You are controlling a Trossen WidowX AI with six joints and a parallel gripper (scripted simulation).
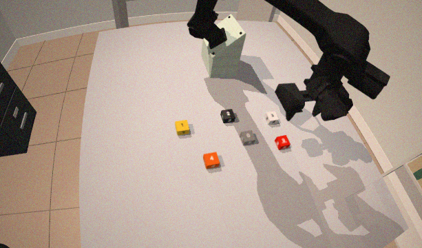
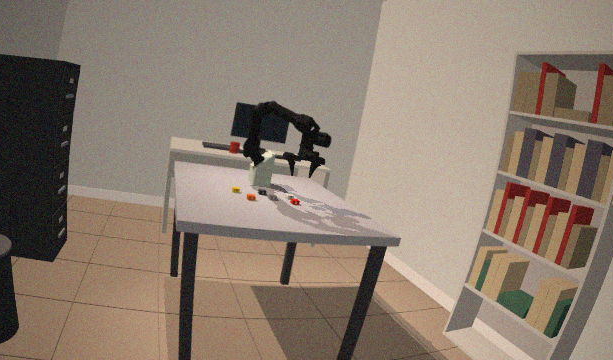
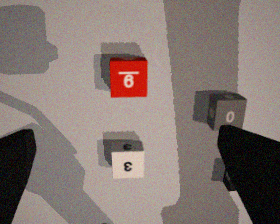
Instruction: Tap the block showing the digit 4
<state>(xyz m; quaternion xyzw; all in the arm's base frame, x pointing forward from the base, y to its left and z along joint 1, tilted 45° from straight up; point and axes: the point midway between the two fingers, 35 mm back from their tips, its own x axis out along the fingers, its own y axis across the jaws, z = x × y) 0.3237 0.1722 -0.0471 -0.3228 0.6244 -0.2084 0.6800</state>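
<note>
Right now my gripper tip is 4 cm short of the orange block, 21 cm to the left of it and 12 cm above it. The rest, counted from my gripper tip: white block 9 cm behind, 1 cm to the right, 12 cm below; then red block 12 cm below; then grey block 2 cm behind, 11 cm to the right, 12 cm below.
</note>
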